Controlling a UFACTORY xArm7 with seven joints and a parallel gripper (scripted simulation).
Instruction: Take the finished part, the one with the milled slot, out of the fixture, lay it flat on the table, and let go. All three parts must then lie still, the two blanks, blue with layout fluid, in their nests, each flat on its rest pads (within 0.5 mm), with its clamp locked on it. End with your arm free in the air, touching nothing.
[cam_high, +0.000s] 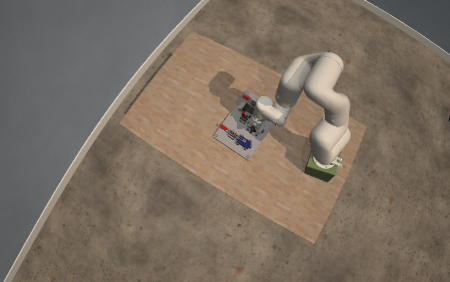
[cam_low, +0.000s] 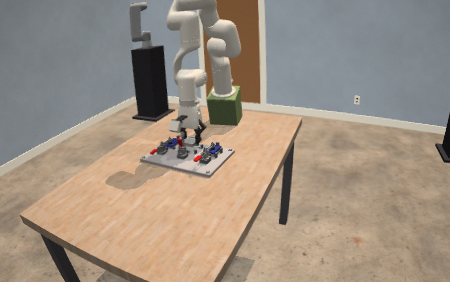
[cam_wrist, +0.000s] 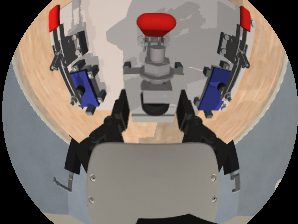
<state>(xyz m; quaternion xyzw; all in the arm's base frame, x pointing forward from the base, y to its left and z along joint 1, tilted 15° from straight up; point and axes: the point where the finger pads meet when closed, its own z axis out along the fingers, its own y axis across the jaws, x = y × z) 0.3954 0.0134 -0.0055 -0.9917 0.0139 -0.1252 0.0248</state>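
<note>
My hand is 5 cm short of the grey fixture plate and 6 cm above it. The rest, counted from my hand: grey finished part: 1 cm behind, 1 cm below.
</note>
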